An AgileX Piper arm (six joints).
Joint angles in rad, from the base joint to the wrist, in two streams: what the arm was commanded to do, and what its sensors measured. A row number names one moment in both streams.
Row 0, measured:
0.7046, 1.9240, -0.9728, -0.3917, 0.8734, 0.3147
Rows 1 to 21, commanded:
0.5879, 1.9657, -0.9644, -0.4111, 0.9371, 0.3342
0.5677, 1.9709, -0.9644, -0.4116, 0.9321, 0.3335
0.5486, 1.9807, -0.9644, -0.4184, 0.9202, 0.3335
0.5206, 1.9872, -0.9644, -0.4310, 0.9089, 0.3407
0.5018, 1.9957, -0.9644, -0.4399, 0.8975, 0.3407
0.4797, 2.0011, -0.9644, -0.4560, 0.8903, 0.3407
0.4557, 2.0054, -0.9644, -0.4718, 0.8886, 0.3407
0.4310, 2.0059, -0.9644, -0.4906, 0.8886, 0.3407
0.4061, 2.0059, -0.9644, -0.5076, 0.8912, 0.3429
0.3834, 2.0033, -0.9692, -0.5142, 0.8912, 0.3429
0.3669, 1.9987, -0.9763, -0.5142, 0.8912, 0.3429
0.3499, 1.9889, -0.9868, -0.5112, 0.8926, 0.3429
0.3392, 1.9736, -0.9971, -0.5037, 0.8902, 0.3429
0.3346, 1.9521, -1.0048, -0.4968, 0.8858, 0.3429
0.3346, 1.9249, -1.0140, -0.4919, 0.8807, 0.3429
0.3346, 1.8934, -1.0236, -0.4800, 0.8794, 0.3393
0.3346, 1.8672, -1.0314, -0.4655, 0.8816, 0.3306
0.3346, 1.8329, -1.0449, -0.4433, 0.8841, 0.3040
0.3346, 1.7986, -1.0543, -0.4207, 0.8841, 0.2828
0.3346, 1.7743, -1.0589, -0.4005, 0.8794, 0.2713
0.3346, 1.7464, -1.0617, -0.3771, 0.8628, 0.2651
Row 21, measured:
0.3404, 1.8579, -1.0339, -0.4564, 0.8899, 0.3106
